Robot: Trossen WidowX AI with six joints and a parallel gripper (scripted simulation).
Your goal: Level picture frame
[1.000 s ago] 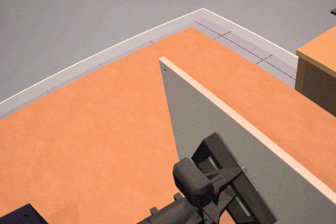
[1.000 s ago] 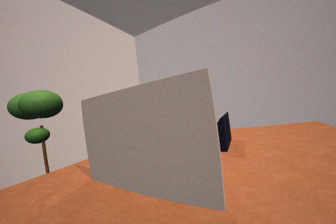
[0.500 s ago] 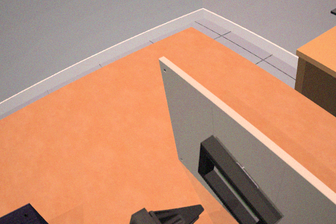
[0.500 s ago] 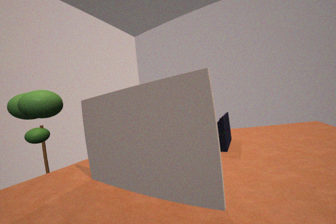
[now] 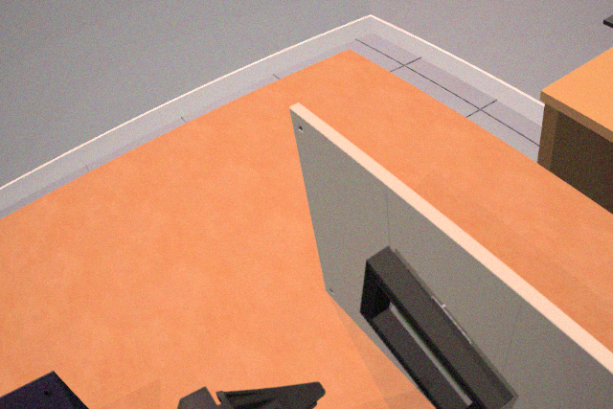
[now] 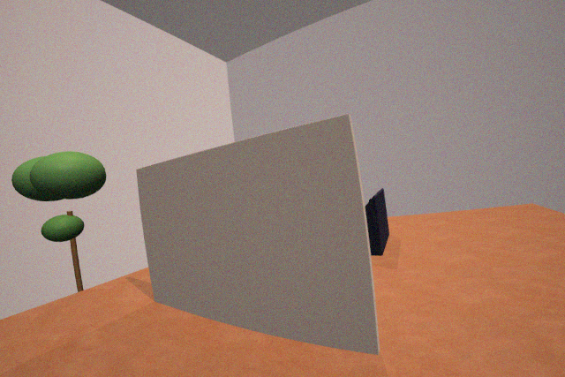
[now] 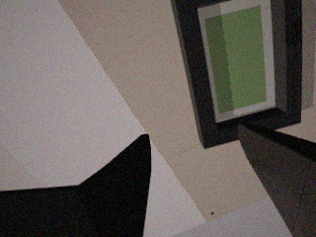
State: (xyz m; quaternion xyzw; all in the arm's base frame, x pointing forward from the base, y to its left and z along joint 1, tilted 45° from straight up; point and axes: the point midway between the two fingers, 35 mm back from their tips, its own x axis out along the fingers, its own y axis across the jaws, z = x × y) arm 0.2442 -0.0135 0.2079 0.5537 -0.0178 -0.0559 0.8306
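Now: gripper tip 130 mm short of the picture frame, 10 mm to the right of it and 80 mm above it. Round my gripper tip: wall panel: 140 mm ahead, 10 mm to the left, 90 mm below.
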